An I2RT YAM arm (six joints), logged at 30 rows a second.
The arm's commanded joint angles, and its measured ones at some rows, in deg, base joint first. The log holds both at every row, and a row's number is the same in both.
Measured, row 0:
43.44, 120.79, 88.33, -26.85, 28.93, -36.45
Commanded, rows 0 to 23:
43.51, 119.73, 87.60, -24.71, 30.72, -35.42
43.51, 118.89, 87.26, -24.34, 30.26, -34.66
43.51, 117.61, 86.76, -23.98, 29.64, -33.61
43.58, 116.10, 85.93, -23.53, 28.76, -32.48
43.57, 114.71, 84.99, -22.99, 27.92, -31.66
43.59, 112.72, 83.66, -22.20, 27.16, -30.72
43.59, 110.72, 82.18, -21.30, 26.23, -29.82
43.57, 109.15, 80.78, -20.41, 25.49, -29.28
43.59, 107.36, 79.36, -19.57, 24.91, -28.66
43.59, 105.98, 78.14, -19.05, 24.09, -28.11
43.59, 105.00, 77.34, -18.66, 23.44, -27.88
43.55, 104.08, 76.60, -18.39, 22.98, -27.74
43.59, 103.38, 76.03, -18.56, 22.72, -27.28
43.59, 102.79, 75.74, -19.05, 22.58, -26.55
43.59, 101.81, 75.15, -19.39, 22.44, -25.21
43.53, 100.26, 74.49, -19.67, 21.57, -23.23
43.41, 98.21, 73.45, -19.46, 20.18, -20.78
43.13, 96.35, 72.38, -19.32, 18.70, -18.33
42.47, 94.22, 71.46, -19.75, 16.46, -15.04
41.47, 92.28, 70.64, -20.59, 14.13, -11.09
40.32, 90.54, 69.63, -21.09, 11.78, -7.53
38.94, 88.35, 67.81, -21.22, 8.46, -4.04
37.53, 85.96, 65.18, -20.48, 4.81, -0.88
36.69, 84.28, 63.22, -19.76, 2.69, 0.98
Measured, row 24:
38.54, 87.55, 66.67, -19.51, 12.60, -11.09
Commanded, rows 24 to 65:
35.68, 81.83, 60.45, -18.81, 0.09, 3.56
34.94, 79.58, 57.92, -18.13, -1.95, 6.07
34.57, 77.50, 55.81, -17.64, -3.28, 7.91
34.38, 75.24, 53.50, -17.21, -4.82, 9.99
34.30, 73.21, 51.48, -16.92, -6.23, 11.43
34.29, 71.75, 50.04, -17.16, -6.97, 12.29
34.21, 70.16, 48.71, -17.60, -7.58, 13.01
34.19, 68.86, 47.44, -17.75, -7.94, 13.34
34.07, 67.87, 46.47, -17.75, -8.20, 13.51
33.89, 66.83, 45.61, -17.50, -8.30, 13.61
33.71, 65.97, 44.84, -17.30, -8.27, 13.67
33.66, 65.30, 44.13, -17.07, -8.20, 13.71
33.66, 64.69, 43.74, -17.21, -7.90, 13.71
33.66, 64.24, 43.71, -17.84, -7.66, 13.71
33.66, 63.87, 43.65, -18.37, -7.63, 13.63
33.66, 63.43, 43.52, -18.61, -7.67, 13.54
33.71, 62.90, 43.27, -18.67, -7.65, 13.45
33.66, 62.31, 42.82, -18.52, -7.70, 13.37
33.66, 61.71, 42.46, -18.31, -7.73, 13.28
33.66, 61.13, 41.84, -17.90, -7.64, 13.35
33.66, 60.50, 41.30, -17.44, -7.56, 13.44
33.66, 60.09, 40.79, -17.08, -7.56, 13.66
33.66, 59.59, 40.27, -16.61, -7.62, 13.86
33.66, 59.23, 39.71, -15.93, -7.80, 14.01
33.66, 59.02, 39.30, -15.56, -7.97, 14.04
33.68, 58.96, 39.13, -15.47, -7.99, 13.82
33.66, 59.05, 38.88, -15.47, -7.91, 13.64
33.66, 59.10, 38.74, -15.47, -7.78, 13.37
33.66, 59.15, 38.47, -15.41, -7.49, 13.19
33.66, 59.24, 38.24, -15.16, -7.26, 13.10
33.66, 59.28, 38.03, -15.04, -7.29, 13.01
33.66, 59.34, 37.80, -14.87, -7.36, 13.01
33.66, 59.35, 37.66, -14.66, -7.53, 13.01
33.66, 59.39, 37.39, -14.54, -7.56, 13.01
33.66, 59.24, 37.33, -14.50, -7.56, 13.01
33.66, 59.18, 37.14, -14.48, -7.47, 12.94
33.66, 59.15, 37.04, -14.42, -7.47, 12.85
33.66, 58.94, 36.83, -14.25, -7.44, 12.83
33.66, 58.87, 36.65, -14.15, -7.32, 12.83
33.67, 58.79, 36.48, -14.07, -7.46, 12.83
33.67, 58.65, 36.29, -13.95, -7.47, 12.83
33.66, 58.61, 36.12, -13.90, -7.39, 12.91
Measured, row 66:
33.69, 58.87, 36.42, -15.27, -7.73, 13.28
